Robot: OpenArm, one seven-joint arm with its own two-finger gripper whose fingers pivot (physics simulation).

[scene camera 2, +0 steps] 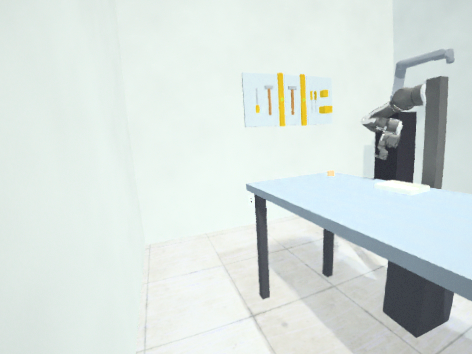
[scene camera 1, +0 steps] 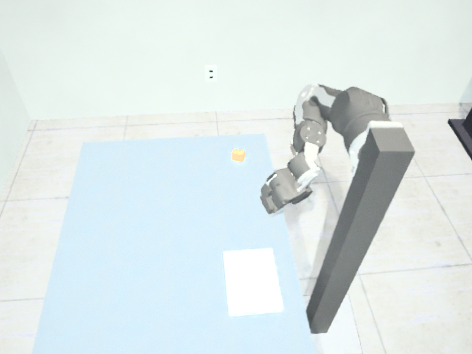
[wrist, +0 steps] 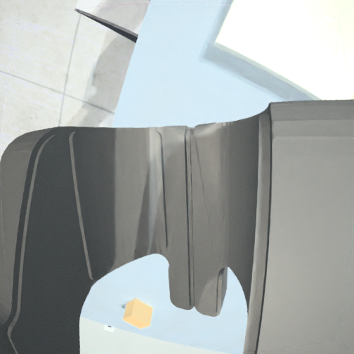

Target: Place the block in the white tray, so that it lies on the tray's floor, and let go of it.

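Note:
The orange block [scene camera 1: 238, 155] [scene camera 2: 330, 173] [wrist: 138, 313] is on the blue table near its far edge in scene camera 1, well away from the tray and apart from the gripper. The white tray [scene camera 1: 253, 282] [scene camera 2: 402, 187] [wrist: 295, 45] lies near the table's right edge in scene camera 1, and no block shows in it. My gripper [scene camera 1: 268, 206] [scene camera 2: 381, 156] [wrist: 203, 217] is shut and empty, its two fingers pressed together in the wrist view. It hangs above the table's right side, between the block and the tray as scene camera 1 sees it, and higher than both.
The blue table [scene camera 1: 150, 225] [scene camera 2: 320, 200] carries block and tray. A dark upright post [scene camera 1: 357, 225] [scene camera 2: 435, 135] stands beyond the table's right edge in scene camera 1, with the arm mounted on it. A tool board [scene camera 2: 255, 80] hangs on the wall.

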